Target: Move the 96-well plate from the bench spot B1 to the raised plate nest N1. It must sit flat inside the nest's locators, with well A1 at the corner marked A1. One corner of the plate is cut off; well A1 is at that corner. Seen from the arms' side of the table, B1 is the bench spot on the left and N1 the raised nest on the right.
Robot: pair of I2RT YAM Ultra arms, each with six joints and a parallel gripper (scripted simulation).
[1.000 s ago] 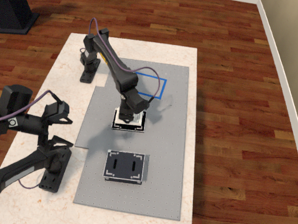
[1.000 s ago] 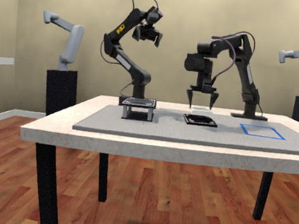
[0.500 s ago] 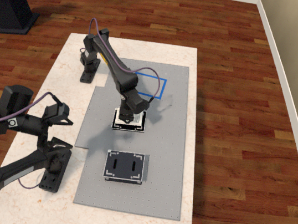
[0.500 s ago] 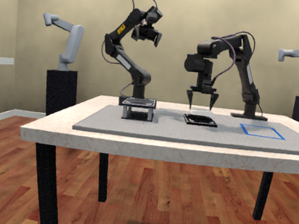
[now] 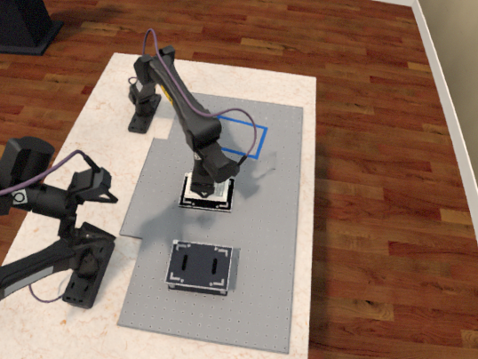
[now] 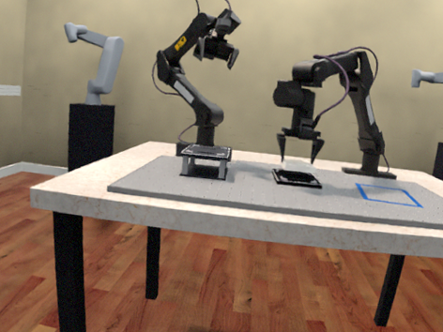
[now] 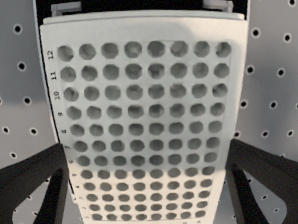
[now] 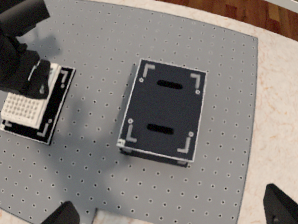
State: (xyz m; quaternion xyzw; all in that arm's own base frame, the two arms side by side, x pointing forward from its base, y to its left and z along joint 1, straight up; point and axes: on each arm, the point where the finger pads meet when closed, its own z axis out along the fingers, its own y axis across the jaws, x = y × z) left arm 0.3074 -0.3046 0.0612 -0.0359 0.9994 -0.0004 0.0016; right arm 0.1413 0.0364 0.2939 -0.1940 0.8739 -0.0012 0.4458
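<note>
Right now the white 96-well plate is 14 cm ahead of my right hand, 26 cm to the left of it and 27 cm below it. Round my right hand: A1 mark (9 cm ahead, 7 cm to the left, 26 cm below).
</note>
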